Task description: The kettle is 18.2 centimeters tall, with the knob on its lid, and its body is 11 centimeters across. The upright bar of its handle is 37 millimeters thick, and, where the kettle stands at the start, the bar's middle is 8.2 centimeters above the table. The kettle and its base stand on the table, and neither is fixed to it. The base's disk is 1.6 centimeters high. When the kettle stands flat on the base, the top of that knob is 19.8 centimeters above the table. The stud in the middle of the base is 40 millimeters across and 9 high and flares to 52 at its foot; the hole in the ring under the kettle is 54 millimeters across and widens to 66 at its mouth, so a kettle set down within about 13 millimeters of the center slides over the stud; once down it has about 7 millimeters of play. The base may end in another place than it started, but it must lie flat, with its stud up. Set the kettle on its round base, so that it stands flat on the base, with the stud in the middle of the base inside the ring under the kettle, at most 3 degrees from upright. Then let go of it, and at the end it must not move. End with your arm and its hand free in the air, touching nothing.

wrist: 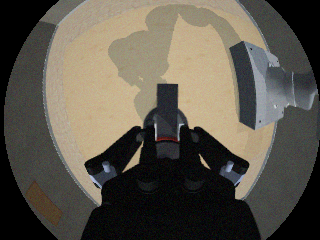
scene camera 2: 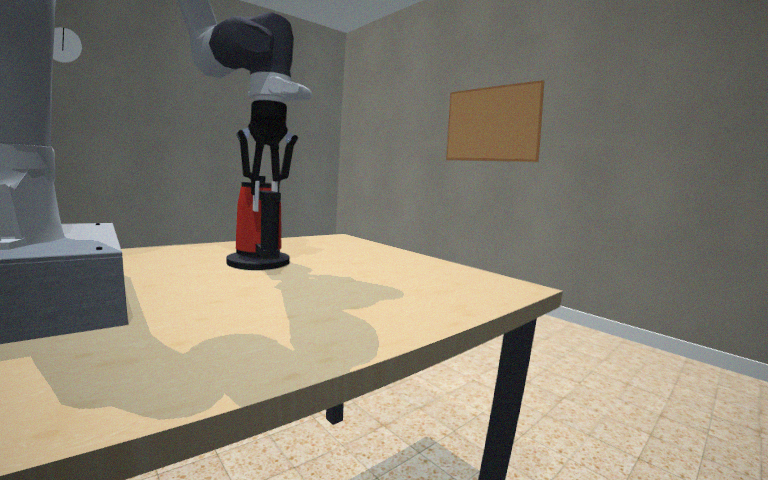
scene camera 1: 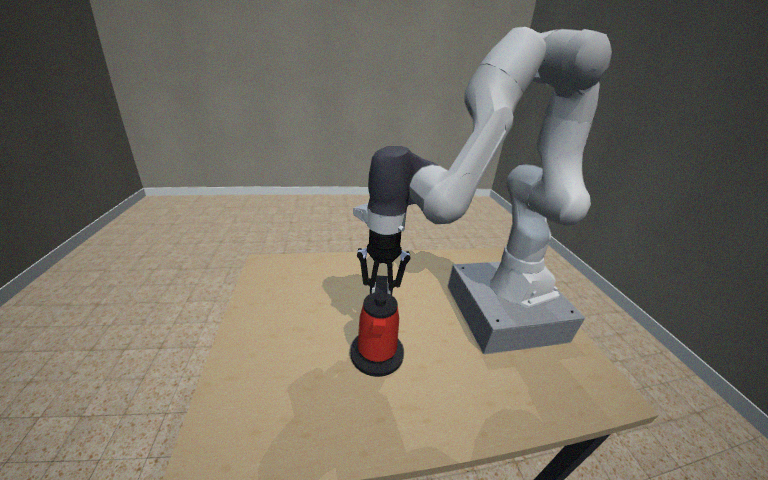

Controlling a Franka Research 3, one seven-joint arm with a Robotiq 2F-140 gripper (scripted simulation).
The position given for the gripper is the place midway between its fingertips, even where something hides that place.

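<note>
The gripper [scene camera 2: 264,211] is visible here, and the wrist view shows the gripper [wrist: 166,120] as well, as does scene camera 1, with the gripper [scene camera 1: 380,304] in its frame. A round base [scene camera 1: 372,369] is part of the scene too, and scene camera 2 likewise shows the base [scene camera 2: 234,260].
</note>
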